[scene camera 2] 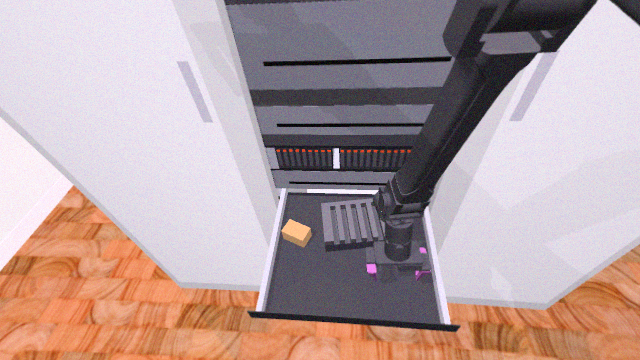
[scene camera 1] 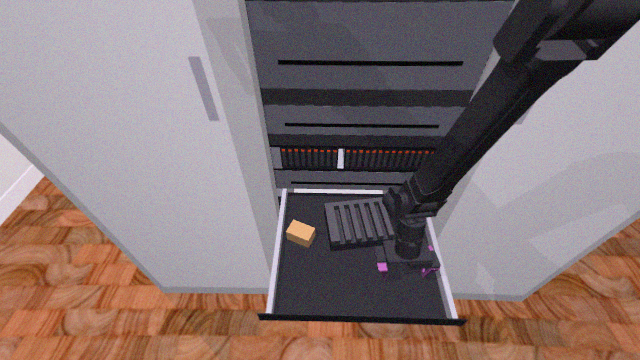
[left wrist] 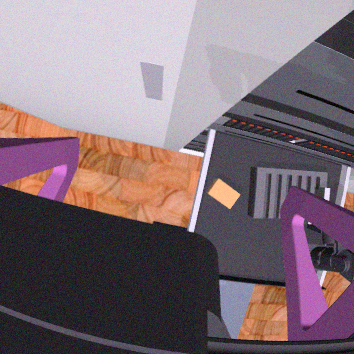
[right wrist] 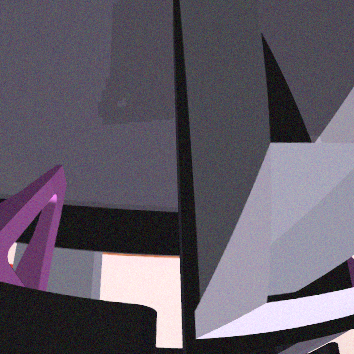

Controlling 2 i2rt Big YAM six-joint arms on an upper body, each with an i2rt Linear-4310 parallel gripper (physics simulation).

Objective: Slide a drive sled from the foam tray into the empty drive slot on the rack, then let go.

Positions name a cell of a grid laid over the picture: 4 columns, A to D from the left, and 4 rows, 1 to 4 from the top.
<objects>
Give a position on a white cabinet doors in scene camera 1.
A2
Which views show the foam tray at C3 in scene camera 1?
Scene camera 2, scene camera 1 and the left wrist view only.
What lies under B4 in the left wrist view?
The left gripper.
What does the right gripper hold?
Nothing.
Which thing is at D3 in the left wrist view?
A foam tray.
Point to a white cabinet doors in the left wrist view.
A1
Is the left gripper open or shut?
Open.
</objects>
